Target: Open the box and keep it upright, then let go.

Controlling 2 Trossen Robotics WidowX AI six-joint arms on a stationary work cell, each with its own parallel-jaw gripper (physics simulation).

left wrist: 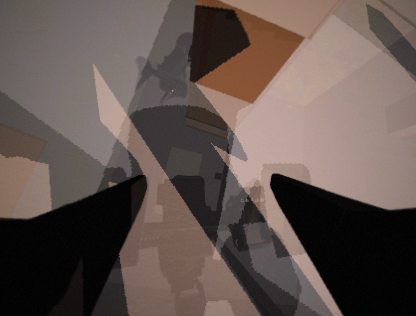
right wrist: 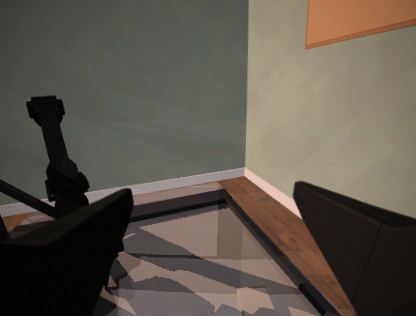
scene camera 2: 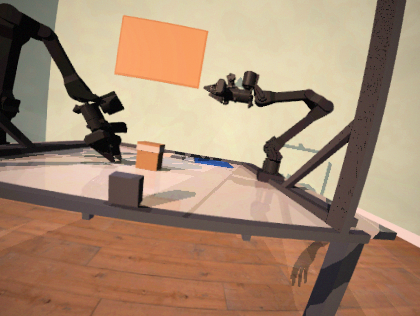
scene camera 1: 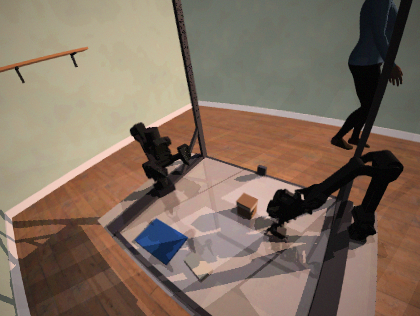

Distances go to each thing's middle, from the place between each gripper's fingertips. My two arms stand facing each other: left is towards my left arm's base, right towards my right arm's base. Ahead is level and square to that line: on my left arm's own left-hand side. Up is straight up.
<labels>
I see my right gripper 350 mm above the flat blue panel [scene camera 1: 162,241], 130 mm to the left of it and 120 mm short of it.
The flat blue panel is 260 mm ahead of my left hand and 430 mm to the right of it.
</labels>
